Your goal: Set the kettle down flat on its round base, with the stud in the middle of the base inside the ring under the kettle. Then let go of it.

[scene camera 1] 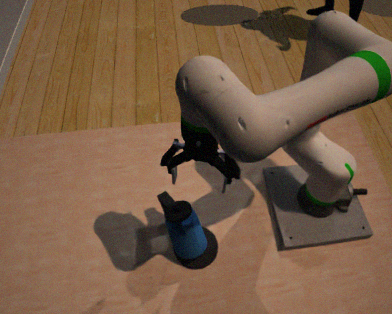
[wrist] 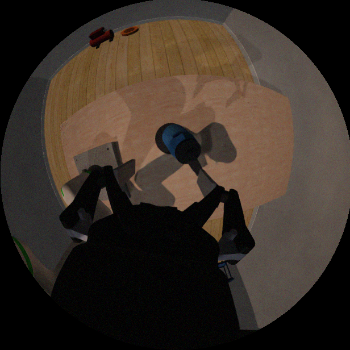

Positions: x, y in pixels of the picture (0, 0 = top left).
Scene:
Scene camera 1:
my gripper: 199, 184
blue kettle: 189, 241
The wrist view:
my gripper: 166, 170
blue kettle: 181, 144

